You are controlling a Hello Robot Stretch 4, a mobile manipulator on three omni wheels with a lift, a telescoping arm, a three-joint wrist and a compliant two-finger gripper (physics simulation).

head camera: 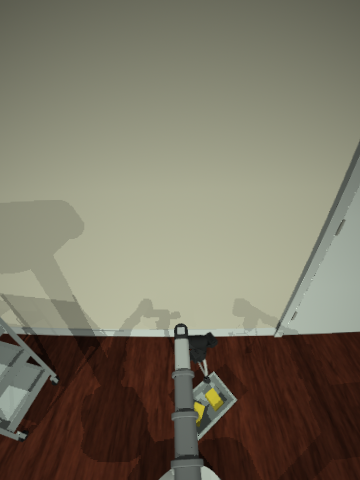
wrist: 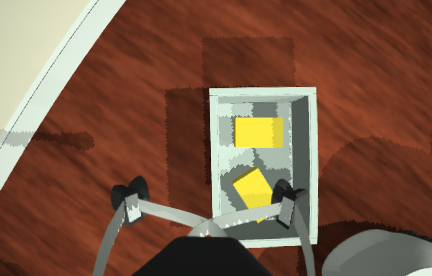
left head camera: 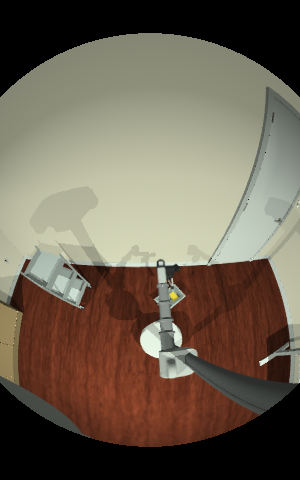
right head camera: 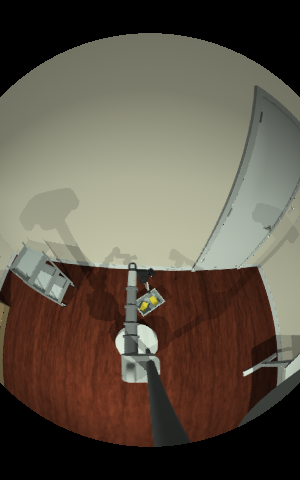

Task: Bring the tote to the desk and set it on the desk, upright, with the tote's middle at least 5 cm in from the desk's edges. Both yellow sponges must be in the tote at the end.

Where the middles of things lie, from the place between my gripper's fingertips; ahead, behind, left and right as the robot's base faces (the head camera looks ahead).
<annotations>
Right now the grey tote [head camera: 210, 417] is 31 cm below my hand, 9 cm behind it and 5 cm to the right of it.
</annotations>
